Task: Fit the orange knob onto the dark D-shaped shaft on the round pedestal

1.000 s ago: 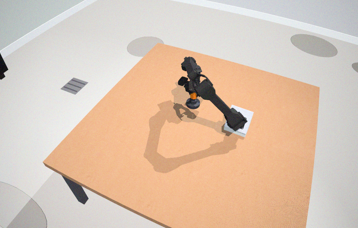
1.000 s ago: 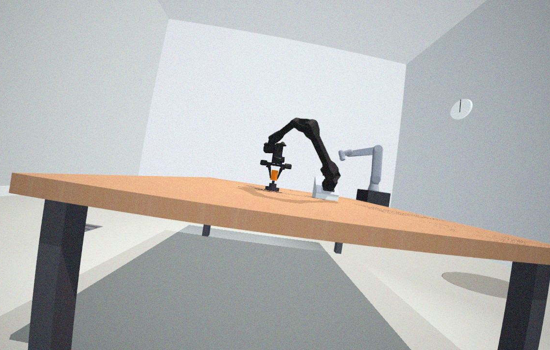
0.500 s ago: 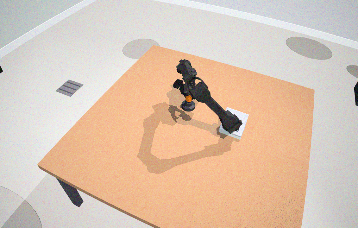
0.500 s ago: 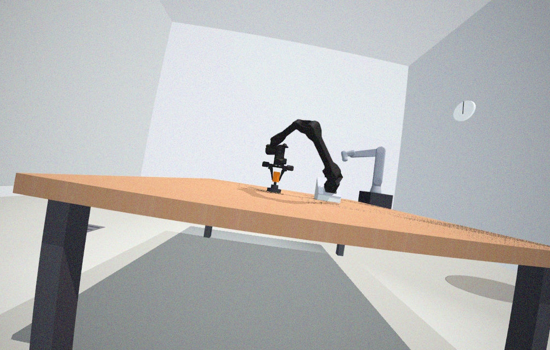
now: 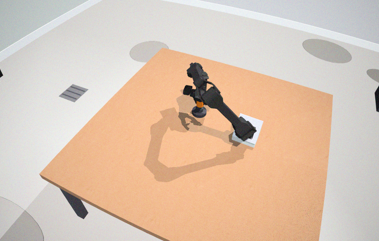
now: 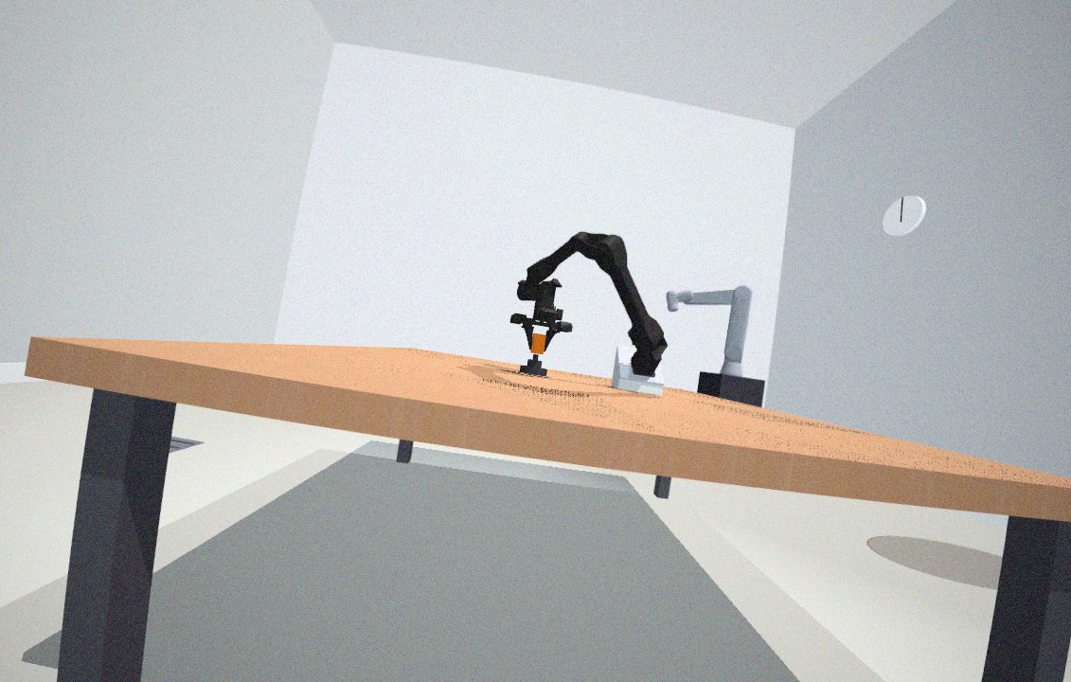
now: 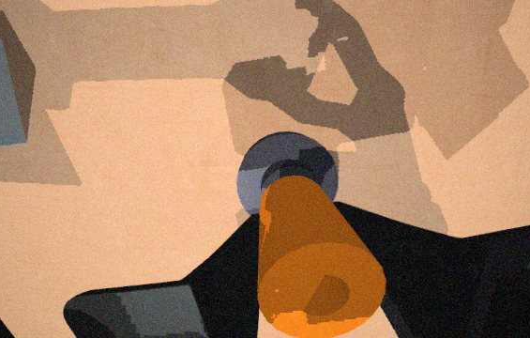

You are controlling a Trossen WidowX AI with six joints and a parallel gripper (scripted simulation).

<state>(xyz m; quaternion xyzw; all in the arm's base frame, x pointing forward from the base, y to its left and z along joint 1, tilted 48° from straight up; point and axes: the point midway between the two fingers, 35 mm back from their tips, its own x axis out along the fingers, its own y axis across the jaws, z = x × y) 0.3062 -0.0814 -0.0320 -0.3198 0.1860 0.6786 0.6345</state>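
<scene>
Right now the orange knob is 2 cm above my gripper tip. Also, from my gripper tip: pedestal 4 cm below.
</scene>
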